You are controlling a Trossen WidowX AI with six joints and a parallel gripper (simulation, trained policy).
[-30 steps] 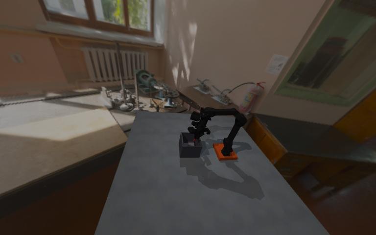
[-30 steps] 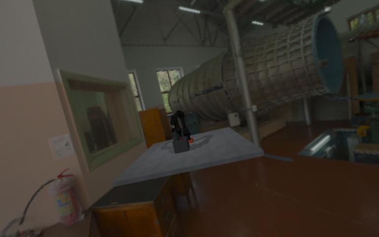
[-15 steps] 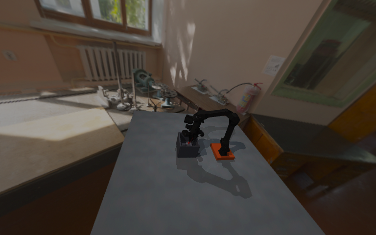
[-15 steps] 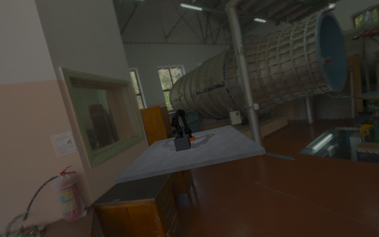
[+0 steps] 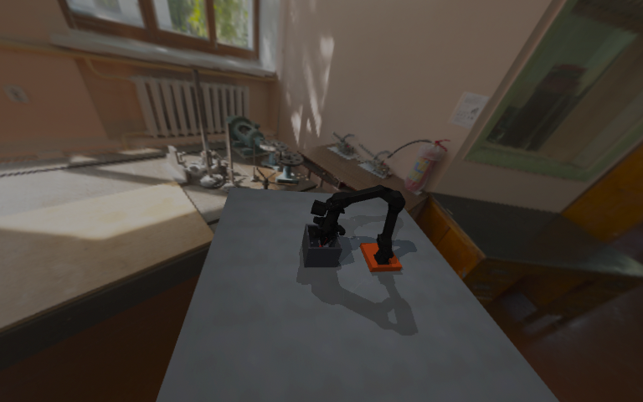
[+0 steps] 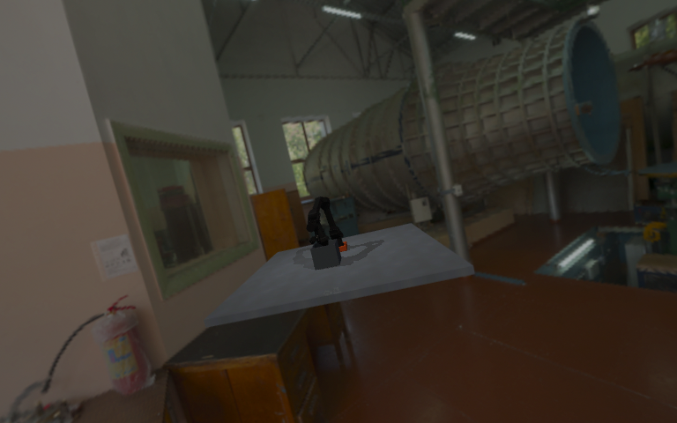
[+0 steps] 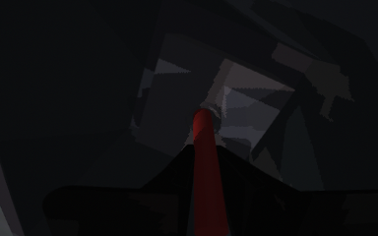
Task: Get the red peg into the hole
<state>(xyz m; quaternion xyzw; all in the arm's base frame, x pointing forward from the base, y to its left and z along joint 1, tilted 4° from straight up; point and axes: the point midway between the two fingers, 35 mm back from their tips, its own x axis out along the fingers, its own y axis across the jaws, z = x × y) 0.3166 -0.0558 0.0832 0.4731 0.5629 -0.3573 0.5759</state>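
Now: gripper tip 1 cm below the red peg. The rest, counted from my gripper tip: grey plate: 1 cm ahead, 1 cm to the right, 4 cm below.
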